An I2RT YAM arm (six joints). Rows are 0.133 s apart.
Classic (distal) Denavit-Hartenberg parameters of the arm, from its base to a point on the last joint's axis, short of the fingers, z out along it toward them. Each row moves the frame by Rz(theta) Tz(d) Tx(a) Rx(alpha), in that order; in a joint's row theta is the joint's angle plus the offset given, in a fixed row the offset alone. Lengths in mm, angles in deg.
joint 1: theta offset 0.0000; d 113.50; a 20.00; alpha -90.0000
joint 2: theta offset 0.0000; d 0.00; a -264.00; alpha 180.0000
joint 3: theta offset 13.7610; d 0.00; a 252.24; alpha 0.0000
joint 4: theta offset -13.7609; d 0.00; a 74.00; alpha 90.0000
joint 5: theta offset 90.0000; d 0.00; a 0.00; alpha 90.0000
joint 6: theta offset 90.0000; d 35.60; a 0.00; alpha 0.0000
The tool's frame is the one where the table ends.
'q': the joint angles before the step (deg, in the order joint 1, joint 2, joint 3, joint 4, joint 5, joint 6). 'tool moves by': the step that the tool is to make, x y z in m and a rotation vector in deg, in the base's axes. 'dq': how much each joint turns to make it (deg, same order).
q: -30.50 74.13 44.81 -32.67 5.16 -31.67
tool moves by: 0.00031 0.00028 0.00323 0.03 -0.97 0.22
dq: 0.01 -0.48 0.26 0.08 -0.55 0.06
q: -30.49 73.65 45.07 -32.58 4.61 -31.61
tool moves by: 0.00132 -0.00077 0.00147 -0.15 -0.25 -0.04
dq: 0.00 0.18 0.41 0.06 0.02 0.04
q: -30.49 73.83 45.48 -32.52 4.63 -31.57
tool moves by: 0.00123 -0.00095 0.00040 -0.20 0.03 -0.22
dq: -0.01 0.33 0.31 0.09 0.27 0.10
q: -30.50 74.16 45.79 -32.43 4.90 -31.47
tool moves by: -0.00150 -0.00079 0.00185 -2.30 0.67 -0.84
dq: 0.02 -0.52 -0.11 0.21 2.44 -0.40
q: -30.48 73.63 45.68 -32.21 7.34 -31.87
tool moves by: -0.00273 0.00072 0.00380 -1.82 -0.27 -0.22
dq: 0.02 -1.30 -0.30 0.23 1.35 -0.53
